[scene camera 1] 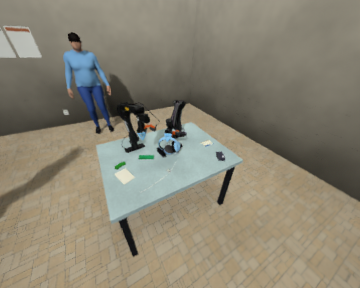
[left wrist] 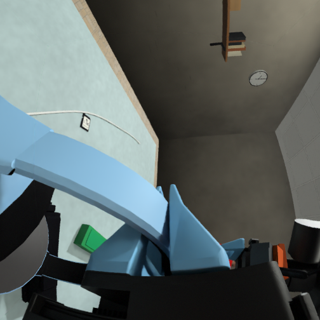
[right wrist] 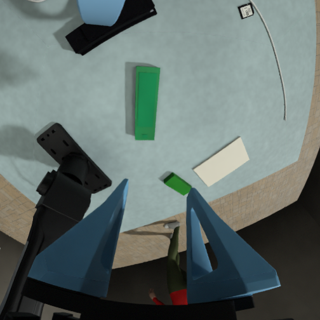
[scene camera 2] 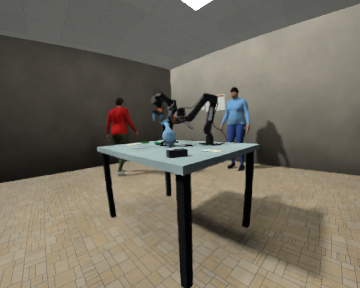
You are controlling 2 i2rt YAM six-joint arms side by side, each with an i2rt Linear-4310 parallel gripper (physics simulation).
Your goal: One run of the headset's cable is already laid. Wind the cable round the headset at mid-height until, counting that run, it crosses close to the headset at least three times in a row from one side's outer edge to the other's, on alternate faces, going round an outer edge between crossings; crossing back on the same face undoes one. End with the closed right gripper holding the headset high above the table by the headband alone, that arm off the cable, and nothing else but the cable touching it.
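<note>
The light-blue headset hangs upright, headband up and ear cups low over the table; whether it touches the table I cannot tell. My left gripper is shut on its headband. My right gripper is partly open and empty, apart from the headset, above the table at the left in scene camera 1. The thin white cable lies curved on the table, its far end loose. The run at the headset cannot be made out.
A black block lies beside the headset. A long green block, a small green block and a cream sheet lie farther left. A dark box sits right.
</note>
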